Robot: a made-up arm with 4 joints.
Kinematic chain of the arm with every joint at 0, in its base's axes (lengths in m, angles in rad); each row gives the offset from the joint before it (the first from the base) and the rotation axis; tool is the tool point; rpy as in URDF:
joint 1: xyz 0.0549 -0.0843 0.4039 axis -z
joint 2: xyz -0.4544 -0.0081 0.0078 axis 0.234 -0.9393 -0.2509
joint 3: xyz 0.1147 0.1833 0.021 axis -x
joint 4: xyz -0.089 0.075 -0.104 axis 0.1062 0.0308 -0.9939
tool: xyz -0.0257 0.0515 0.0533 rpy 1.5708 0 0
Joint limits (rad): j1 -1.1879..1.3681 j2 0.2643..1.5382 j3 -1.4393..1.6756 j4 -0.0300..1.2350
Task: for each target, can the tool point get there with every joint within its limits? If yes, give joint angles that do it. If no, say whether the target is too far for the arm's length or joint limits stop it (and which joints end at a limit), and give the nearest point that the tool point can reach.
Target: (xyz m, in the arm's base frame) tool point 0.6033 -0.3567 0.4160
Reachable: no: joint limits stop it (at a limit: joint 1) | nearest point 0.2092 0.2797 0.4490 | short by 0.749 m
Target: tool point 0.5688 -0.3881 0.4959
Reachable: no: joint limits stop it (at a limit: joint 1, joint 2, joint 3) | nearest point -0.1503 -0.3843 0.5113 | short by 0.719 m
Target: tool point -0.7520 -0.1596 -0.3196
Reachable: no: too far | nearest point -0.4058 -0.1273 0.3162 | short by 0.725 m
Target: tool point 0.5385 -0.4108 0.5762
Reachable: no: joint limits stop it (at a limit: joint 1, joint 2, joint 3) | nearest point -0.1506 -0.3905 0.5183 | short by 0.692 m
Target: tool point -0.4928 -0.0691 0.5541
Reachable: yes | joints -0.5061 1.0243 -0.7124 0.1657
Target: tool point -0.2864 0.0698 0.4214
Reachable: yes | joints -0.1120 0.7557 0.9802 1.1064
